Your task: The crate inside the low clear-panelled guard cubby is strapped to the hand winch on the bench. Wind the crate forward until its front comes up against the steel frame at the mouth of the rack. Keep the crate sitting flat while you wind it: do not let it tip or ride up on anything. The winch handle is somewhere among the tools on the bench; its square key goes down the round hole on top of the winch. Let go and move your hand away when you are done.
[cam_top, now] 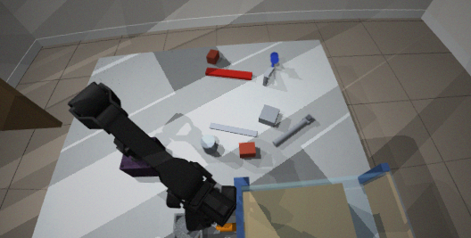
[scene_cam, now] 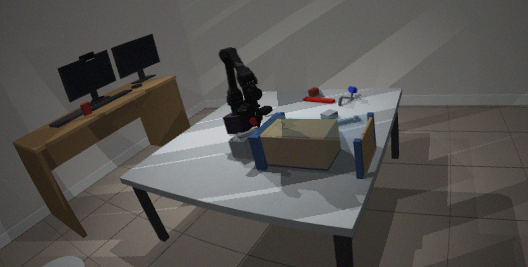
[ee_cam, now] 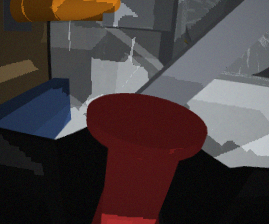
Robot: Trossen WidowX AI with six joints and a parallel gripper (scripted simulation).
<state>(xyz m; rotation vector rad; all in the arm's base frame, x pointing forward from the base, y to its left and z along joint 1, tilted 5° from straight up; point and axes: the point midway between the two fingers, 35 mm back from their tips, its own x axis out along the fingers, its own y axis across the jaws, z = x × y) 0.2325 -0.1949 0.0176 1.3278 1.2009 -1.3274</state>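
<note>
Right now the red knob is 20 mm above my gripper tip and 10 mm to the left of it. Round my gripper tip: red-knobbed handle (20 mm to the right, 20 mm behind, 10 mm below); grey winch (80 mm below, 80 mm behind, 70 mm to the right); blue steel frame (90 mm ahead, 80 mm to the right, 10 mm below).
</note>
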